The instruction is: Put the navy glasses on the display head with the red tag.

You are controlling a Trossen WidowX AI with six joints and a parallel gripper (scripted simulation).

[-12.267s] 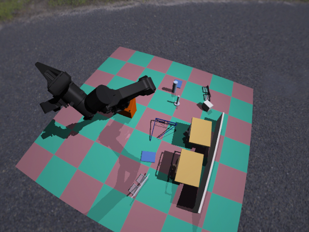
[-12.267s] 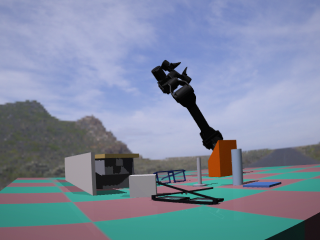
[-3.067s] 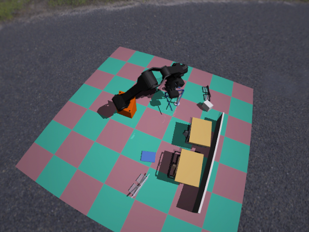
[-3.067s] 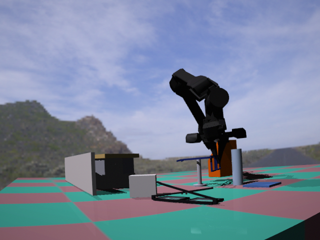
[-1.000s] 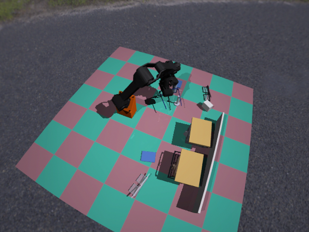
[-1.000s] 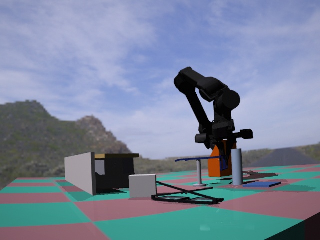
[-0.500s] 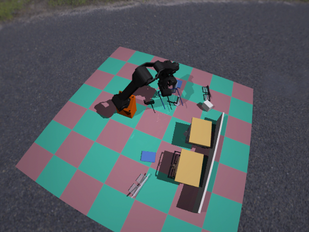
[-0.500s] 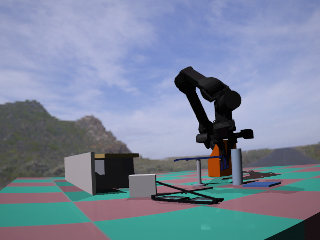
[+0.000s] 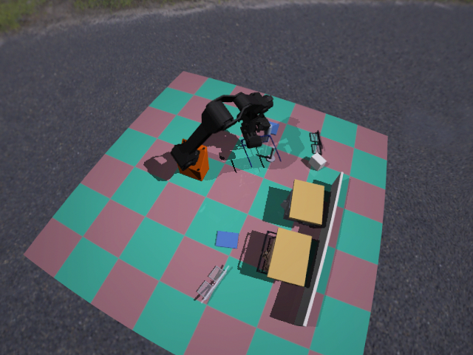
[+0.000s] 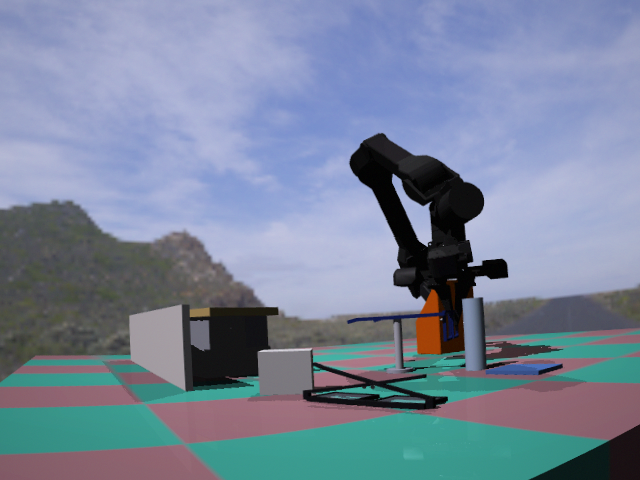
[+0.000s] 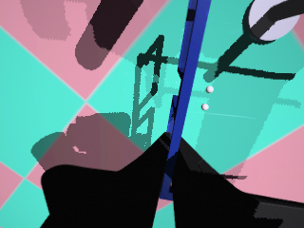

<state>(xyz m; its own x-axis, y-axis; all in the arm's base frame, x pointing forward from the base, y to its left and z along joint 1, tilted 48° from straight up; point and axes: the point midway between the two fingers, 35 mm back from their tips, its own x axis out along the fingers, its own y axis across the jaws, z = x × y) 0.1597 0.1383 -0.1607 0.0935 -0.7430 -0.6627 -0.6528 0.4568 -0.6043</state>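
Right now my gripper tip is 120 mm short of the thin post, 10 mm to the right of it and 40 mm above it. The rest, counted from my gripper tip: white wall (440 mm ahead, 290 mm to the right, 10 mm below); white cube (320 mm ahead, 80 mm to the left, 30 mm below).
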